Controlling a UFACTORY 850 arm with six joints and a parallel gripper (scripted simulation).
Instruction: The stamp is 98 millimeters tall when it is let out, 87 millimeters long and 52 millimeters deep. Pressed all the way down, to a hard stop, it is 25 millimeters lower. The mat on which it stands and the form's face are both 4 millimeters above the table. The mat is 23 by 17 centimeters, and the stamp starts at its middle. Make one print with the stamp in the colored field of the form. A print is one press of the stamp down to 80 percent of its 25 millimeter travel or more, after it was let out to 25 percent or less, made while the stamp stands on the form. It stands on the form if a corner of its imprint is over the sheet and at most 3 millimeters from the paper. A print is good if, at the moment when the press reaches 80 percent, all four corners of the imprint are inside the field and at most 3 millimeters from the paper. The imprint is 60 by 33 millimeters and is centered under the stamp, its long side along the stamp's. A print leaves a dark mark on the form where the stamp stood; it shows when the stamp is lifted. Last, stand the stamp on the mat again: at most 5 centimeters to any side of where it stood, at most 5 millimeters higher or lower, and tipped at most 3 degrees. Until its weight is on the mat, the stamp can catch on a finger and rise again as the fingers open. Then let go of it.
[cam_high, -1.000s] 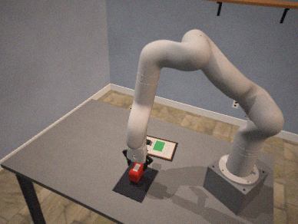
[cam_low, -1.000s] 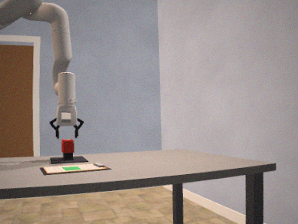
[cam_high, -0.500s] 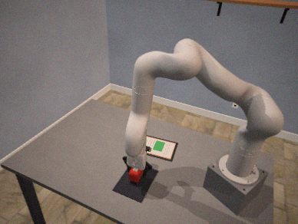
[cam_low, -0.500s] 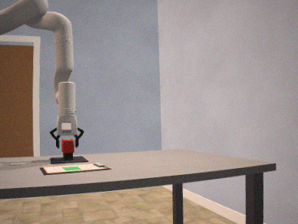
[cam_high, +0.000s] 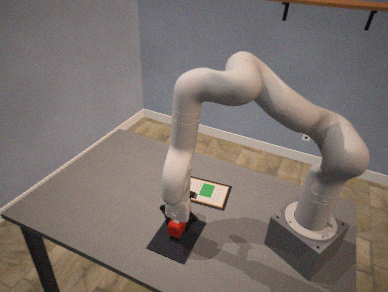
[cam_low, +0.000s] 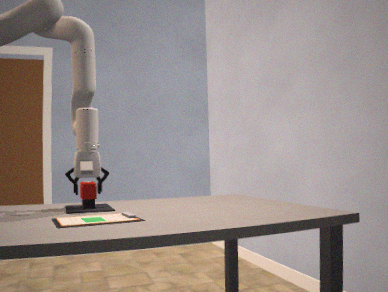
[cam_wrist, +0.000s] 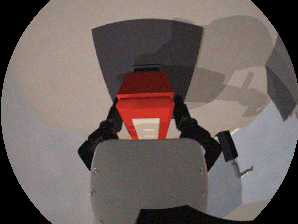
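Now: hand 20 mm above the red stamp. Round my hand: form (300 mm to the right, 60 mm below, 60 mm ahead); then mat (70 mm below).
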